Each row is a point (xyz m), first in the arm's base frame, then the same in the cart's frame.
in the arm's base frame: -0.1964 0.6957 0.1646
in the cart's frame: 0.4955 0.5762 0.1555
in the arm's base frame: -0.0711 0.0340 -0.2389
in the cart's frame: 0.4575 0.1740 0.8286
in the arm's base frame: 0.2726 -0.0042 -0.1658
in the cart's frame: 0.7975 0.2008 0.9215
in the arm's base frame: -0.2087 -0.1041 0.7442
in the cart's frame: 0.4356 1.1695 0.9430
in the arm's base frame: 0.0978 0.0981 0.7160
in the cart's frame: 0.7636 1.0957 0.7926
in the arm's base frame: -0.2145 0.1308 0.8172
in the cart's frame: 0.4773 1.2375 0.7102
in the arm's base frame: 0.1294 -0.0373 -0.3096
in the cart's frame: 0.6325 0.0785 0.9312
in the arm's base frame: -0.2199 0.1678 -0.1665
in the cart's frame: 0.3432 0.2630 0.6727
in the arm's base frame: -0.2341 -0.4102 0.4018
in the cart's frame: 0.3152 0.8404 1.2410
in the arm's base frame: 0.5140 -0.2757 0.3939
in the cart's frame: 1.0670 0.7285 1.2284
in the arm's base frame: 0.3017 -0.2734 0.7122
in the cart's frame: 0.9033 1.0725 1.1921
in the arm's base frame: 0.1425 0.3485 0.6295
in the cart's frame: 0.8353 0.9985 0.5526
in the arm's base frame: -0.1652 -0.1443 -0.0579
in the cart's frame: 0.3619 0.3699 0.9895
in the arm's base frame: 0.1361 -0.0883 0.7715
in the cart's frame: 0.7790 1.1496 0.9828
